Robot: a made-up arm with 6 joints. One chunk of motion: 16 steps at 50 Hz.
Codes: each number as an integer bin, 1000 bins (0 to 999) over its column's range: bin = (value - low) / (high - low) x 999, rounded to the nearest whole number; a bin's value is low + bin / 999 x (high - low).
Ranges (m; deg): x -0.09..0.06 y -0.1..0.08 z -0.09..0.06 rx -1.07..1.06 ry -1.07..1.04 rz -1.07..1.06
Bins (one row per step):
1: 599 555 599 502 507 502
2: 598 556 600 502 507 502
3: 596 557 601 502 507 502
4: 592 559 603 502 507 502
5: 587 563 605 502 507 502
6: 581 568 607 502 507 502
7: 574 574 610 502 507 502
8: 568 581 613 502 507 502
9: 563 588 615 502 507 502
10: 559 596 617 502 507 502
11: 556 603 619 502 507 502
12: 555 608 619 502 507 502
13: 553 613 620 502 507 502
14: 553 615 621 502 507 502
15: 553 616 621 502 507 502
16: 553 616 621 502 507 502
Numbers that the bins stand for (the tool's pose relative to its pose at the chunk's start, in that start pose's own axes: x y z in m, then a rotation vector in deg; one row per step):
1: -0.0001 0.0000 -0.0001 0.00 0.00 0.00
2: -0.0002 0.0002 0.0001 0.00 0.00 0.00
3: -0.0005 0.0004 0.0002 0.00 0.00 0.00
4: -0.0011 0.0007 0.0005 0.00 0.00 0.00
5: -0.0019 0.0014 0.0008 0.00 0.00 0.00
6: -0.0028 0.0023 0.0011 0.00 0.00 0.00
7: -0.0038 0.0034 0.0016 0.00 0.00 0.00
8: -0.0047 0.0047 0.0020 0.00 0.00 0.00
9: -0.0055 0.0059 0.0023 0.00 0.00 0.00
10: -0.0061 0.0074 0.0026 0.00 0.00 0.00
11: -0.0065 0.0086 0.0029 0.00 0.00 0.00
12: -0.0067 0.0095 0.0029 0.00 0.00 0.00
13: -0.0070 0.0105 0.0031 0.00 0.00 0.00
14: -0.0070 0.0108 0.0032 0.00 0.00 0.00
15: -0.0070 0.0110 0.0032 0.00 0.00 0.00
16: -0.0070 0.0110 0.0032 0.00 0.00 0.00

